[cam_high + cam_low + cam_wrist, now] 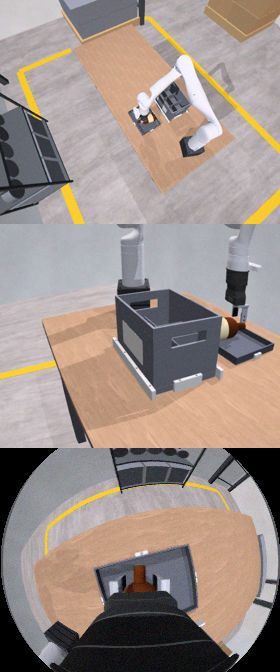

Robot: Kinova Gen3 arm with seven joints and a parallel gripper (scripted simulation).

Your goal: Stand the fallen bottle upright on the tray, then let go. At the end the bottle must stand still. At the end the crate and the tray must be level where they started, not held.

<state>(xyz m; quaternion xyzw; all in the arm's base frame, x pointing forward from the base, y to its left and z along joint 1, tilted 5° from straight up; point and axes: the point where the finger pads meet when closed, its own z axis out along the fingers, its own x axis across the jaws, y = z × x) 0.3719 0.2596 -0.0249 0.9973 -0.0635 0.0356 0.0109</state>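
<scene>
The brown bottle is 1 cm behind my hand, 5 cm to the right of it and 4 cm below it. The rest, counted from my hand: dark grey tray (2 cm ahead, 5 cm to the right, 7 cm below); then dark grey crate (4 cm ahead, 32 cm to the right).
</scene>
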